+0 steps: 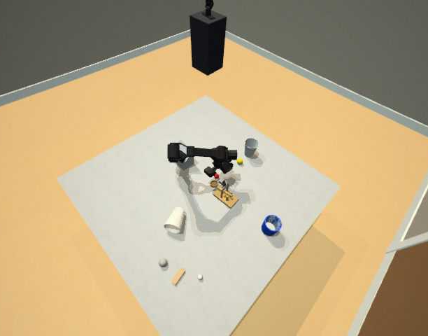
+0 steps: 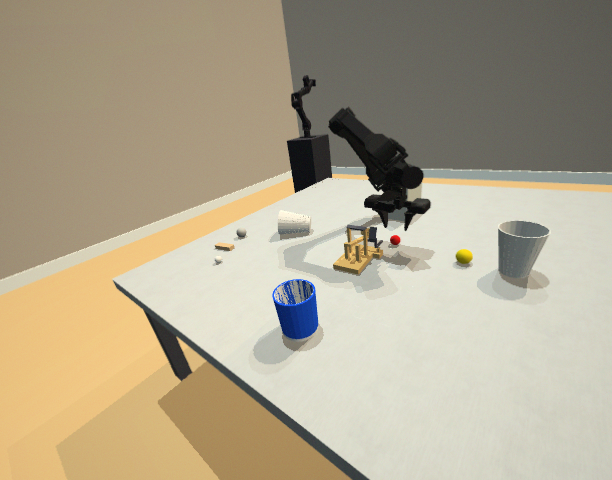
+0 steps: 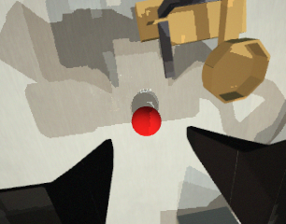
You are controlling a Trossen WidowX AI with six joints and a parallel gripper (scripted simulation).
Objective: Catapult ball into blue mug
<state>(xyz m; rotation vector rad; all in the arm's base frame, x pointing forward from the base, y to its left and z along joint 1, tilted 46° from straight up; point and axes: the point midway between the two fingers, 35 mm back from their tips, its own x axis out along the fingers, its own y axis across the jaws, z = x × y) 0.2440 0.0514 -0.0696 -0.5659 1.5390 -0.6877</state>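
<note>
Now: gripper tip 40 mm above the red ball. Also, from my gripper tip: yellow ball: 30 mm ahead, 200 mm to the left, 40 mm below; then wooden catapult: 100 mm ahead, 50 mm to the right; then blue mug: 450 mm ahead, 50 mm to the right, 30 mm below.
</note>
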